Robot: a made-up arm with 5 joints.
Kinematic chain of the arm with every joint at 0, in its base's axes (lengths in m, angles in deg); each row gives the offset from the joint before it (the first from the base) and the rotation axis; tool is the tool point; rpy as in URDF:
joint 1: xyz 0 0 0.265 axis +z
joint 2: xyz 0 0 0 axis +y
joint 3: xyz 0.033 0 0.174 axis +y
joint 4: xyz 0.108 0 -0.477 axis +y
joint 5: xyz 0.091 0 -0.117 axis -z
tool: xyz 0 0 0 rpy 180 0 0
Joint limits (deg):
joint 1: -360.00..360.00
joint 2: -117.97..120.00
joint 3: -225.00..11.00
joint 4: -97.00..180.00
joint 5: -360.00..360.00
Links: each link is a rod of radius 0.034 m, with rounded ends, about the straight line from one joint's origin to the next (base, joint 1, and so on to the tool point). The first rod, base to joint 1, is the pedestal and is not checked.
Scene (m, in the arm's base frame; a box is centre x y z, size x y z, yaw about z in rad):
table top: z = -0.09
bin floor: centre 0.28 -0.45 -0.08 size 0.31 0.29 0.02 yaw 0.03
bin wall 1: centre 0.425 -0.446 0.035 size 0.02 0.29 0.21 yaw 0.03
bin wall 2: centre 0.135 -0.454 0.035 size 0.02 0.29 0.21 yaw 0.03
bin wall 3: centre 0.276 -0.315 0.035 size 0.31 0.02 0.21 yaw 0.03
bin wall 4: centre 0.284 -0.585 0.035 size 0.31 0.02 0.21 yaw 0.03
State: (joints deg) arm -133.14 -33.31 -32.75 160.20 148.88
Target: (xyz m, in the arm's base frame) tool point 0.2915 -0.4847 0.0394
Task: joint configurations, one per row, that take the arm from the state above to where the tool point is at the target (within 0.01 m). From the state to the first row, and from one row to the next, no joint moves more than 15 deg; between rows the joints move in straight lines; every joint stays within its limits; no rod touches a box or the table.
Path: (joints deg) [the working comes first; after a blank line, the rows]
Joints at the target: -58.98 29.16 -80.49 84.52 148.88
Straight joint move there: touches bin wall 2.

1: -118.31 -25.04 -42.09 148.31 148.88
2: -103.47 -16.77 -51.44 136.42 148.88
3: -88.64 -8.50 -60.78 124.53 148.88
4: -73.81 -0.22 -70.12 112.64 148.88
5: -58.98 8.05 -79.47 100.75 148.88
6: -58.98 18.60 -79.98 92.63 148.88
7: -58.98 29.16 -80.49 84.52 148.88

